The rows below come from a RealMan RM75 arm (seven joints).
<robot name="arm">
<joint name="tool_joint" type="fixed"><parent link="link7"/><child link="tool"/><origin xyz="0 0 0"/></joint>
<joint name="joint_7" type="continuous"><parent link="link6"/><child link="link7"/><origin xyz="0 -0.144 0" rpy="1.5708 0 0"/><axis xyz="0 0 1"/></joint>
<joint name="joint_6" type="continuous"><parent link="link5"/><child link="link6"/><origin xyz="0 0 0" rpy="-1.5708 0 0"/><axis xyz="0 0 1"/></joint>
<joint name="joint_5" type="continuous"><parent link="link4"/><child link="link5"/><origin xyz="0 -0.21 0" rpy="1.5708 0 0"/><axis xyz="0 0 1"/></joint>
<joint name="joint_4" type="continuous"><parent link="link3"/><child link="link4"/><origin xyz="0 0 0" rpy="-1.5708 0 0"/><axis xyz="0 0 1"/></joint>
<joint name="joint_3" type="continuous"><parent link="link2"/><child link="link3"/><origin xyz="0 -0.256 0" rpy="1.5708 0 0"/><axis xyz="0 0 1"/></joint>
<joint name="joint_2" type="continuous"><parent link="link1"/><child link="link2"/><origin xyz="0 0 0" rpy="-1.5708 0 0"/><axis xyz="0 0 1"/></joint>
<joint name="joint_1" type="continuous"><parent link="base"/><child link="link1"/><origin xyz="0 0 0.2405"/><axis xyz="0 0 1"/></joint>
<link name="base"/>
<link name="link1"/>
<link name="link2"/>
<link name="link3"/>
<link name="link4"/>
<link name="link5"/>
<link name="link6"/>
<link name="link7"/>
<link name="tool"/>
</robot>
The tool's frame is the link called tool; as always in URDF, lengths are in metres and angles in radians. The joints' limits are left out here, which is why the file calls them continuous.
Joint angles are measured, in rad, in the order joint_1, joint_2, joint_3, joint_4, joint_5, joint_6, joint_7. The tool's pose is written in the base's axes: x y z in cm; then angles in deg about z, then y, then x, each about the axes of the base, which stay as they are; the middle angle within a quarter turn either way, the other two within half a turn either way. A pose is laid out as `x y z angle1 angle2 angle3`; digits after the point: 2 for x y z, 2 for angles.
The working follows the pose.
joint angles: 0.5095, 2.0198, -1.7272, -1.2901, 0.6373, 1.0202, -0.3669
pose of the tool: 18.27 36.84 -4.57 33.98 18.12 -152.60
Where each joint sits with the arm in this pose, in the base's axes (m; each line is computed from the numbers above, not from the rounded line before):
joint_1: 0.0000 0.0000 0.2405
joint_2: 0.0000 0.0000 0.2405
joint_3: 0.2013 0.1125 0.1294
joint_4: 0.2013 0.1125 0.1294
joint_5: 0.1380 0.3054 0.0758
joint_6: 0.1380 0.3054 0.0758
joint_7: 0.1827 0.3684 -0.0457
the tool: 0.1827 0.3684 -0.0457

